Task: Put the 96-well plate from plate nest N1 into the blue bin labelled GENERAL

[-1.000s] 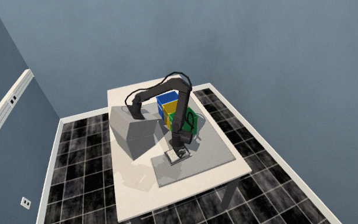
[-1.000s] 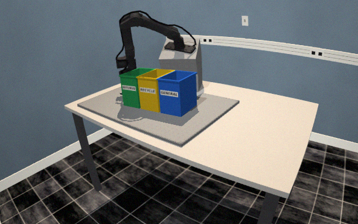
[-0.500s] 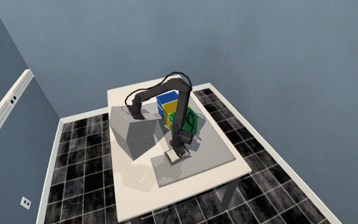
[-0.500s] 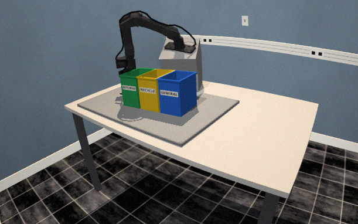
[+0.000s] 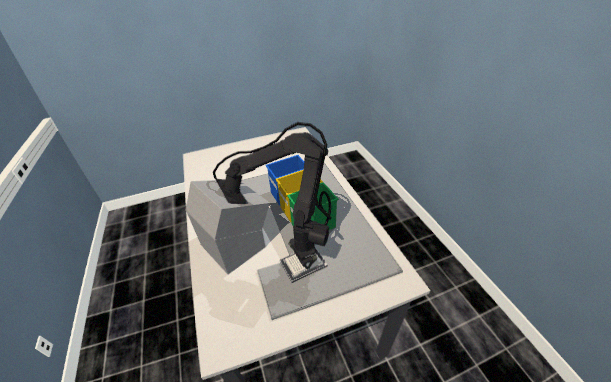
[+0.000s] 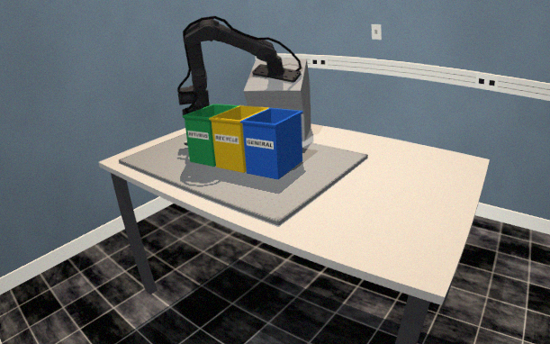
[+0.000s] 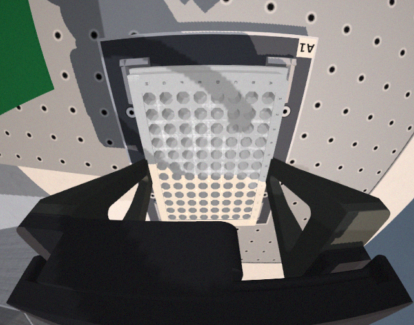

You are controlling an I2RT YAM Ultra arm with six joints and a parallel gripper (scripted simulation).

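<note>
The white 96-well plate is 1 cm below my hand. The rest, counted from my hand: dark plate nest N1: 2 cm below; then green returns bin: 13 cm ahead, 18 cm to the left, 6 cm above; then yellow recycle bin: 12 cm ahead, 31 cm to the left, 6 cm above.
</note>
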